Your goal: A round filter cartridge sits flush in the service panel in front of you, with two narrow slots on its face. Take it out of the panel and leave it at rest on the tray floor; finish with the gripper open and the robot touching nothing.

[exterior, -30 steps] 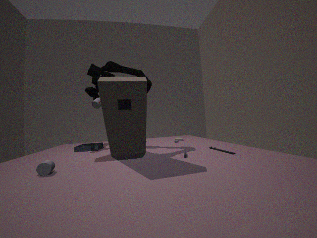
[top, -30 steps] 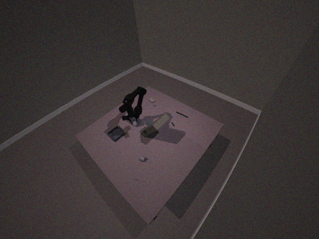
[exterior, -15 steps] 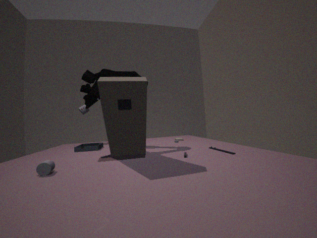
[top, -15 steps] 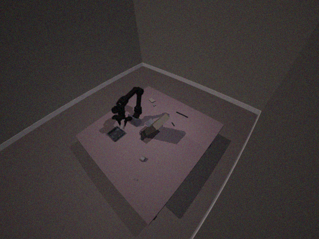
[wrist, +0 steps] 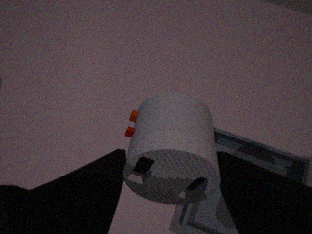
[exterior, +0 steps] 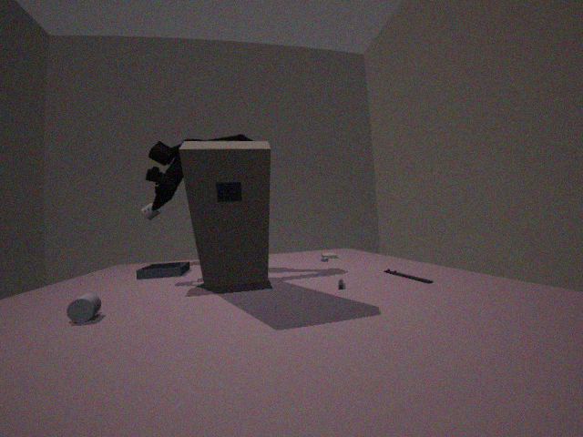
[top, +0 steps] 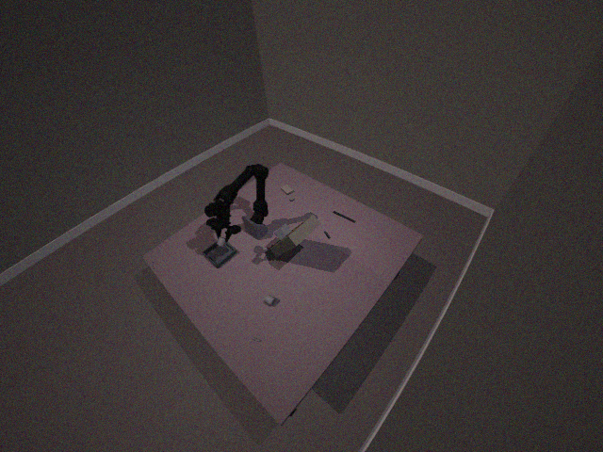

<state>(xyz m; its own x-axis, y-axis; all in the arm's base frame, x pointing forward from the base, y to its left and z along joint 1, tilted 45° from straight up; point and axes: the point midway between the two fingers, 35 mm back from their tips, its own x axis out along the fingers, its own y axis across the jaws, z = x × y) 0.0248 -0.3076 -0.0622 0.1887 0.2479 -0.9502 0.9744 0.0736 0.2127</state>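
My gripper tip is 23 cm above the dark square tray, 13 cm past it and 1 cm to the right of it. Round my gripper tip: round filter cartridge right at my gripper tip; then pale block 71 cm to the left, 23 cm below, 14 cm behind.
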